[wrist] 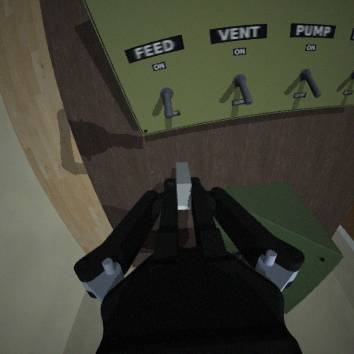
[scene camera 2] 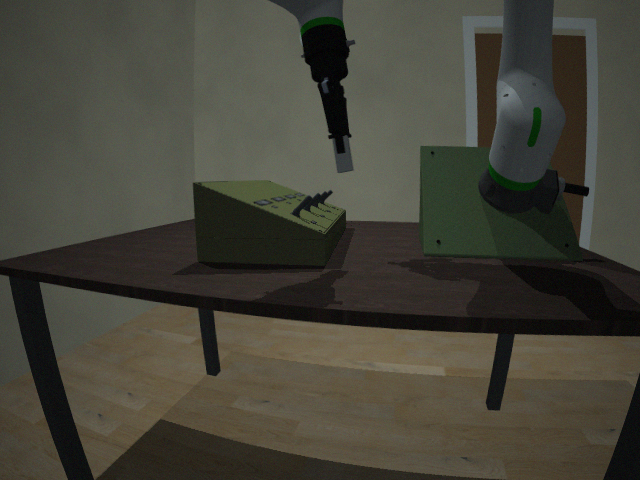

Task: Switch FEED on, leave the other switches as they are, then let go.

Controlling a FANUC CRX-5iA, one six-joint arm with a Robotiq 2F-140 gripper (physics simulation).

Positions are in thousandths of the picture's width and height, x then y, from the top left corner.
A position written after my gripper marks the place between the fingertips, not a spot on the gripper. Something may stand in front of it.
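Note:
My own gripper (scene camera 2: 540, 357) is visible to me, and I find the gripper (wrist: 513, 484) again from the wrist. I can see a switch box (wrist: 561, 168) as well.

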